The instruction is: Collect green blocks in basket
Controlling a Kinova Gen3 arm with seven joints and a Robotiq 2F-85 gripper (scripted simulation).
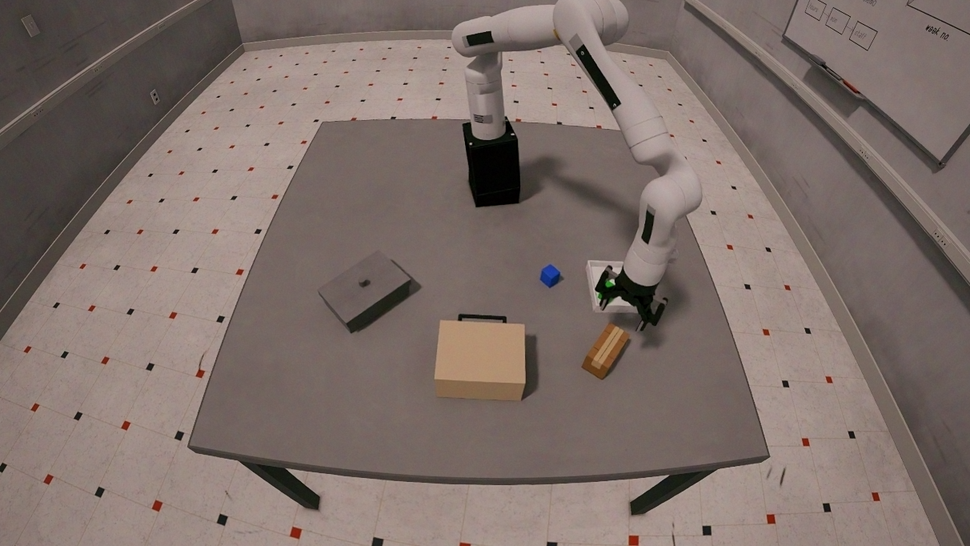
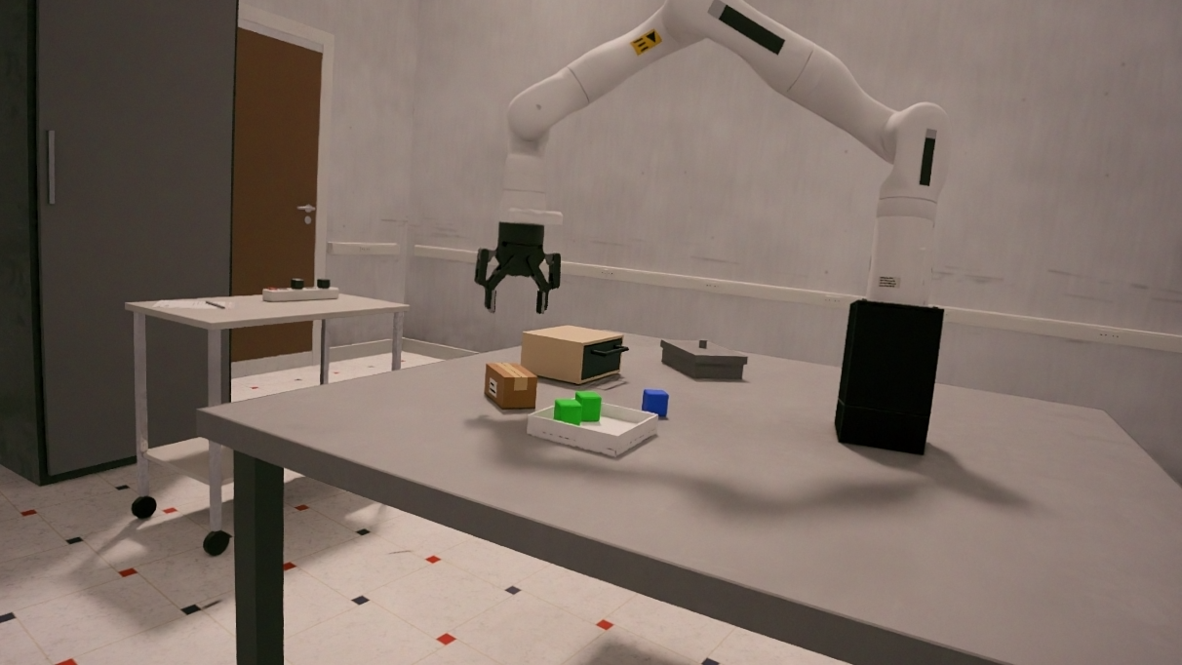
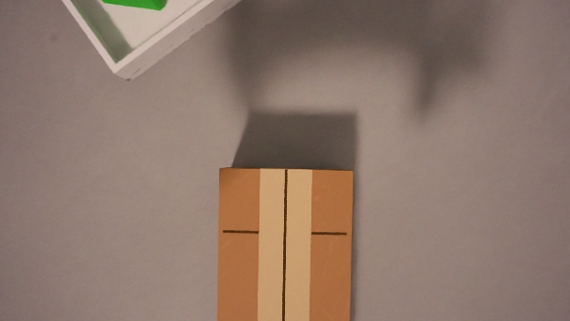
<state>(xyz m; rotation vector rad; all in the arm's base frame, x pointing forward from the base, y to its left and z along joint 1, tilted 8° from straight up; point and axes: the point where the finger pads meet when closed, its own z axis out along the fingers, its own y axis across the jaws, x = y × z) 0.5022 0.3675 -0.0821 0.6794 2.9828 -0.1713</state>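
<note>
Now: hand 12 cm above the brown cardboard box. From my hand the other things lie so: light wooden cabinet 8 cm ahead, 27 cm to the right, 12 cm below; white basket 21 cm behind, 3 cm to the left, 15 cm below; drawer 7 cm ahead, 27 cm to the right, 12 cm below.
</note>
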